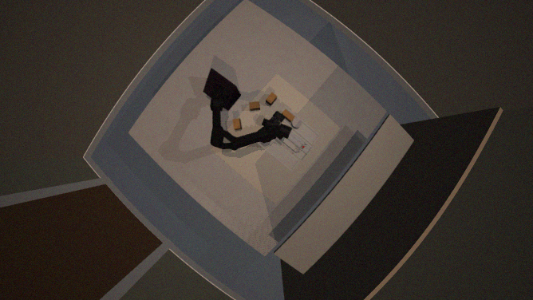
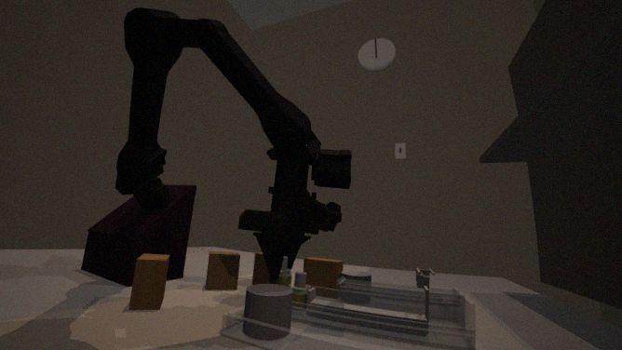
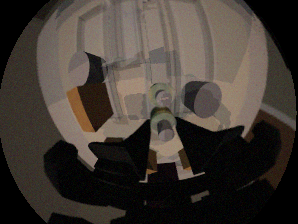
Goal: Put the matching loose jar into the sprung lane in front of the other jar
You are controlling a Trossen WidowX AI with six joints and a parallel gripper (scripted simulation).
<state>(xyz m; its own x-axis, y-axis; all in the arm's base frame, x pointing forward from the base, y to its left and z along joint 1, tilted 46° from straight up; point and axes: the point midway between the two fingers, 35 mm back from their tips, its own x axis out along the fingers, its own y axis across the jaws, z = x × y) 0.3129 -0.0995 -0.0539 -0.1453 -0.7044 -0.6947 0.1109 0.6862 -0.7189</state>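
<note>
Now: gripper tip 16 cm short of the clear pusher lane fixture and 3 cm above it.
</note>
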